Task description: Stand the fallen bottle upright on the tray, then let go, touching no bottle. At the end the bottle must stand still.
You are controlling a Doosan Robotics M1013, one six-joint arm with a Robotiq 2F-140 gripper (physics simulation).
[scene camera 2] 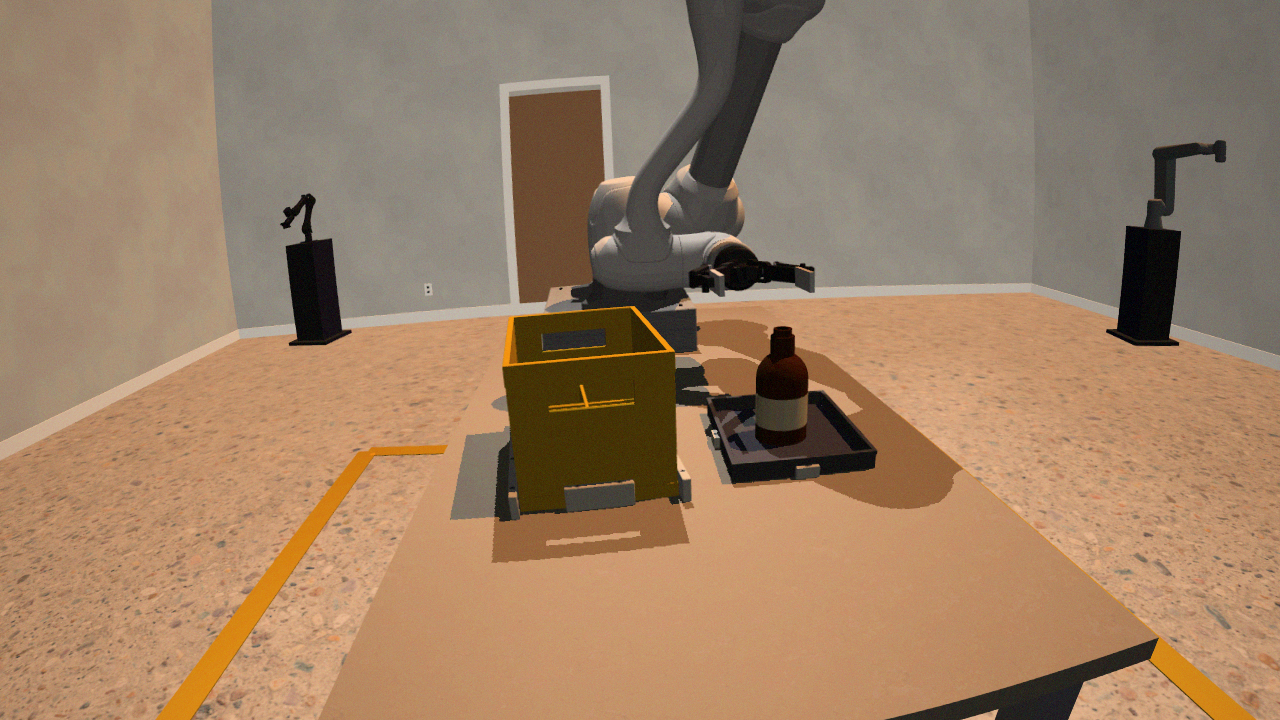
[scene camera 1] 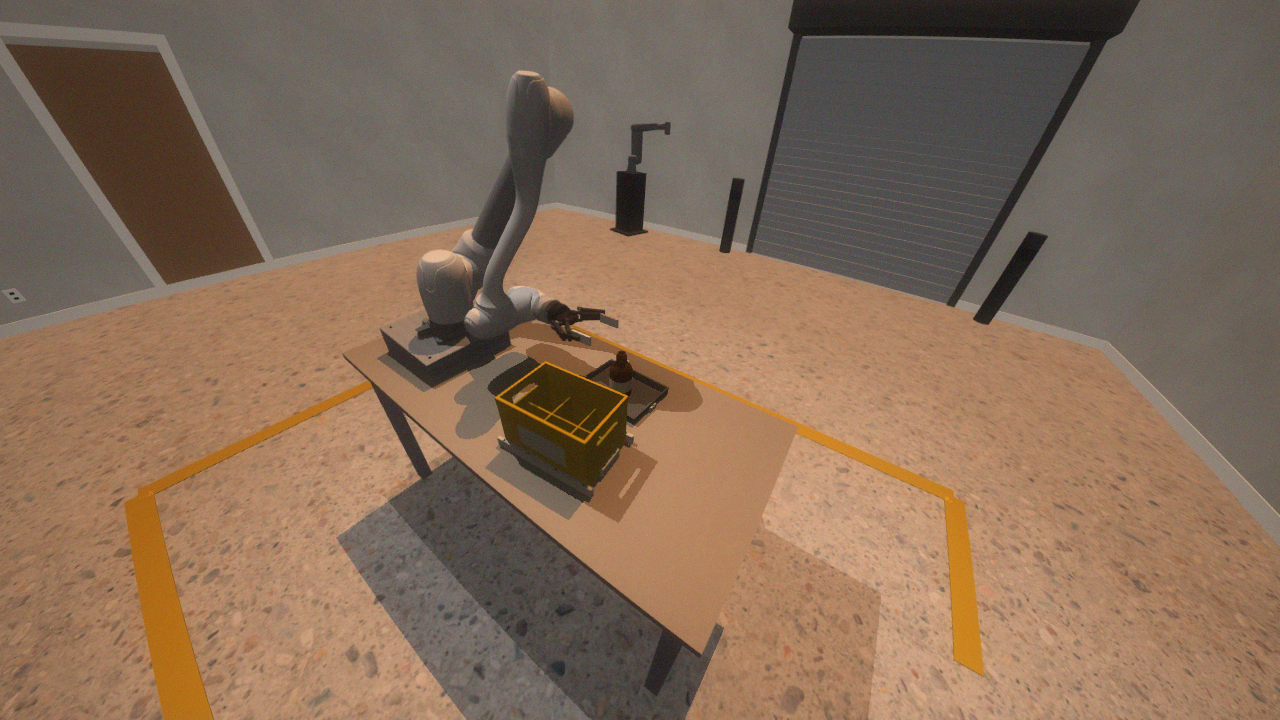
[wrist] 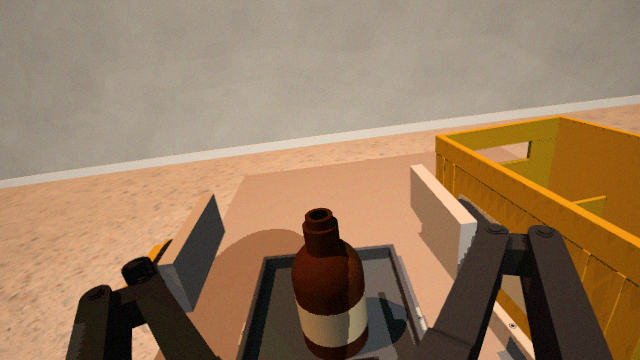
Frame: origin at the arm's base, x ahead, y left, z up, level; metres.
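Where they show: gripper, between the fingertips: (scene camera 2: 768,284) (scene camera 1: 604,332) (wrist: 314,199); arm's base, origin of its link: (scene camera 2: 628,298) (scene camera 1: 455,325).
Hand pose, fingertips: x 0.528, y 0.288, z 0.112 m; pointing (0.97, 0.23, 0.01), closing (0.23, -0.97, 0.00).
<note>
Things, the pixels of their top centre, and the offset from my fingertips. Level surfaces: height alone.
- brown bottle, centre of its top: (wrist: 318,214) (scene camera 2: 782,328) (scene camera 1: 621,352) dx +0.064, dy +0.016, dz -0.049 m
- dark tray, centre of its top: (wrist: 329,319) (scene camera 2: 784,421) (scene camera 1: 621,385) dx +0.062, dy +0.021, dz -0.184 m
- yellow crate, centre of its top: (scene camera 2: 578,331) (wrist: 592,156) (scene camera 1: 562,396) dx +0.134, dy -0.244, dz -0.034 m
- table, height of its surface: dz -0.209 m
The brown bottle (scene camera 1: 620,376) (scene camera 2: 781,385) (wrist: 328,282) with a cream label stands upright on the dark tray (scene camera 1: 651,405) (scene camera 2: 850,460) (wrist: 378,251), inside its low rim. My gripper (scene camera 1: 595,329) (scene camera 2: 762,280) (wrist: 314,199) is open and empty. It is on the robot-base side of the bottle, higher than the bottle's neck and apart from it. In the wrist view the bottle shows between the two spread fingers but beyond them, and its foot is partly cut off by the lower edge.
A yellow crate (scene camera 1: 554,438) (scene camera 2: 590,447) (wrist: 525,192) with dividers stands beside the tray, held by low grey brackets on the table (scene camera 1: 716,501) (scene camera 2: 626,617). In the wrist view it rises at the right, behind the right finger.
</note>
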